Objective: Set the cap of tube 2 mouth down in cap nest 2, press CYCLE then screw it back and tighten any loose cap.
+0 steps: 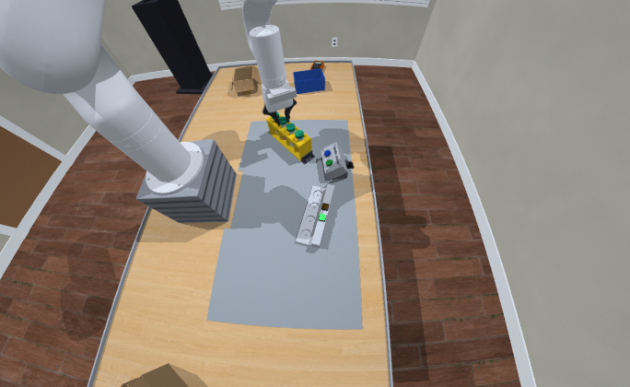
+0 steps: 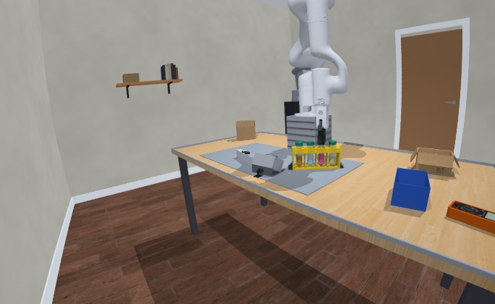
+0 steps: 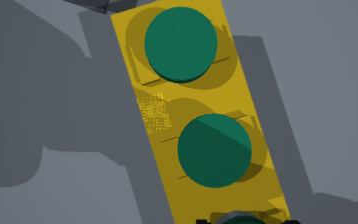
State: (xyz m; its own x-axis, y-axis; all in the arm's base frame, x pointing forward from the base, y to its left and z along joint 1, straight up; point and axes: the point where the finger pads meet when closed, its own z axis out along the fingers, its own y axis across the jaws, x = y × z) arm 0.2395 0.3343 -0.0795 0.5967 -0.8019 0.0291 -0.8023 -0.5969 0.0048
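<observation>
Now: hand 1 cm above the green cap. Also, from my hand: green key 21 cm ahead, 14 cm to the right, 6 cm below; key housing 22 cm ahead, 11 cm to the right, 8 cm below; blue key 20 cm ahead, 9 cm to the right, 6 cm below.
</observation>
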